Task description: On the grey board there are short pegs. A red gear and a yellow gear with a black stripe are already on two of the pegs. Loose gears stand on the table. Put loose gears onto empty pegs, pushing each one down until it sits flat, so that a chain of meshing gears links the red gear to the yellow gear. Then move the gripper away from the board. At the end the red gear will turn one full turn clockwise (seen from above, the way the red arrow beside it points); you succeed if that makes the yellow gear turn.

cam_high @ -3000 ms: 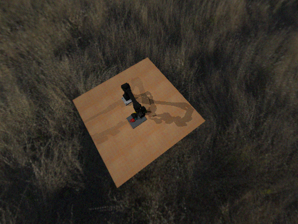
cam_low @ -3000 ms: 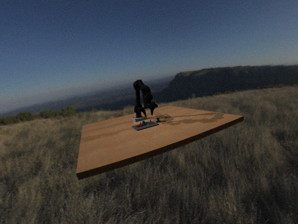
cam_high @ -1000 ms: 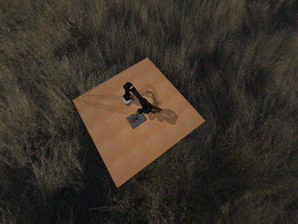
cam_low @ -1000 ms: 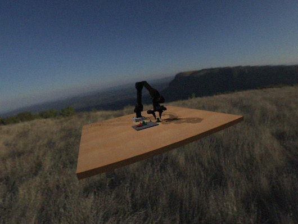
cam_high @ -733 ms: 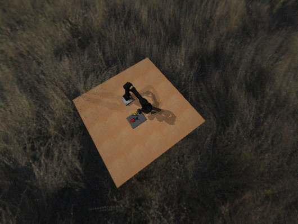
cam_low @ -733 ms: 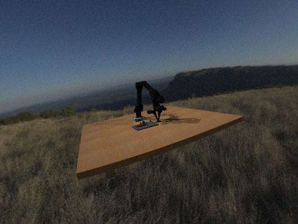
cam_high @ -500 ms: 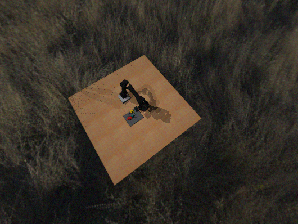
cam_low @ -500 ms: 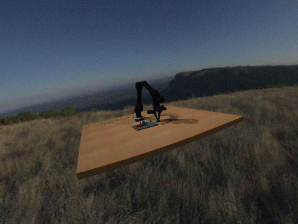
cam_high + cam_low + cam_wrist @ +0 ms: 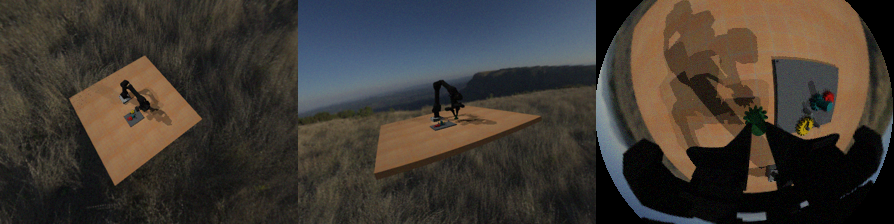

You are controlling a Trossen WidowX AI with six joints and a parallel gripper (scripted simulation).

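Now: gripper tip 16 cm to the left of the teal gear and 3 cm above it. From my gripper tip the other things lie so: green gear: 1 cm below; yellow gear: 6 cm behind, 13 cm to the right, 4 cm below; red gear: 20 cm to the right, 4 cm below.
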